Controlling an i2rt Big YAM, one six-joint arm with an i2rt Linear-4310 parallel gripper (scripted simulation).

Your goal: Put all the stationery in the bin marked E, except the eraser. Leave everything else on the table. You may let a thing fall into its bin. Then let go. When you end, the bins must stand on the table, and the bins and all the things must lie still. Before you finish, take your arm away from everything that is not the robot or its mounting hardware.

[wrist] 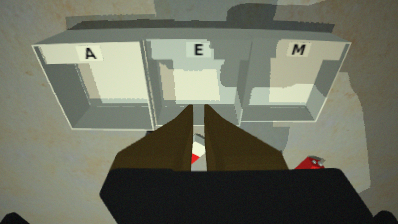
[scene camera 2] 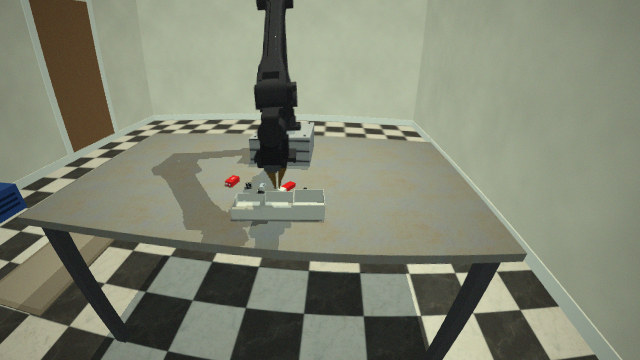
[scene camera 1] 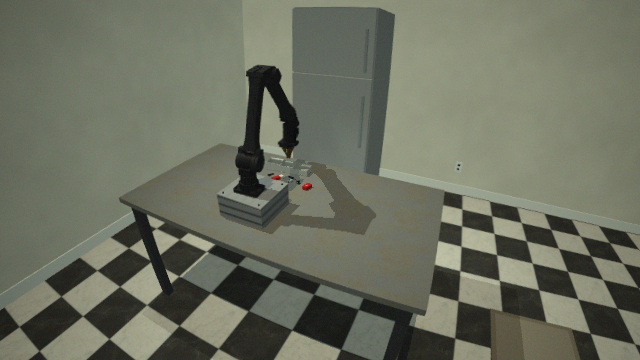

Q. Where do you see a white bin row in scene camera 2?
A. At 308,204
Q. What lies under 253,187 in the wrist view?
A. My gripper.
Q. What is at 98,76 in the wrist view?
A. A white bin row.
